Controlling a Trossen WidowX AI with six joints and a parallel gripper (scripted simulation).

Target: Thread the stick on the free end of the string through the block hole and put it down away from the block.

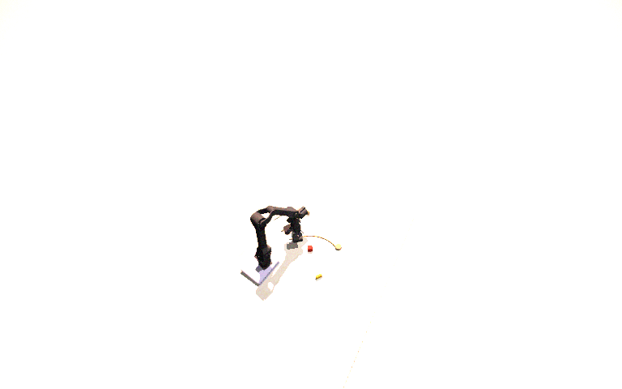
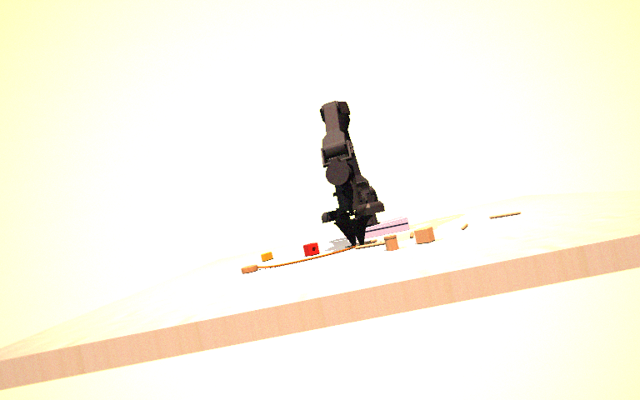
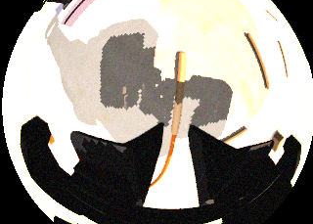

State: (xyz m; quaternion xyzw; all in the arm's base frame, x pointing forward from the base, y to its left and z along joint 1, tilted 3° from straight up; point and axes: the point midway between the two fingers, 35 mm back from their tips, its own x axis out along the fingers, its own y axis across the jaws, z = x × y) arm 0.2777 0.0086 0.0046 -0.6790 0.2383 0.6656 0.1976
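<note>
The thin wooden stick is 10 mm to the left of my gripper tip and 10 mm behind it. From my gripper tip the other things lie so: short wooden cylinder 190 mm ahead, 110 mm to the left, 10 mm above; red block 130 mm to the right, 10 mm behind, 10 mm above; tan wooden block 180 mm to the left, 170 mm ahead, 10 mm above.
</note>
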